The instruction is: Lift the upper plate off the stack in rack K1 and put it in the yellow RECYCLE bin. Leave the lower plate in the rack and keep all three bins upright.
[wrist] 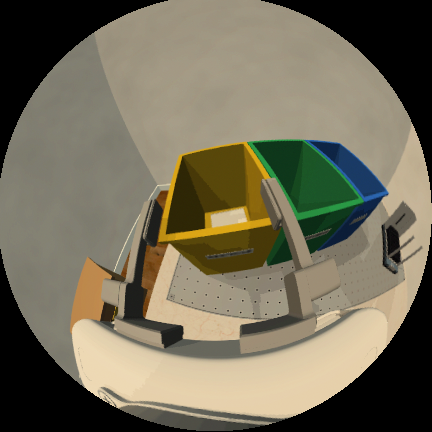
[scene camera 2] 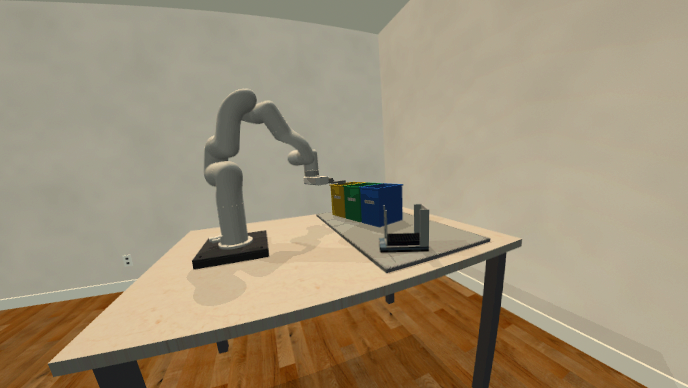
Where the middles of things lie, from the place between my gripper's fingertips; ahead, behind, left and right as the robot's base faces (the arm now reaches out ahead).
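Measured from my hand, the yellow bin [wrist: 224, 177] is 11 cm below and 6 cm ahead. I also see a green bin [wrist: 321, 198], which is 11 cm below my hand, 8 cm ahead of it and 13 cm to the right of it. The blue bin [scene camera 2: 373, 197] is 11 cm below my hand too, 10 cm ahead of it and 26 cm to the right of it.
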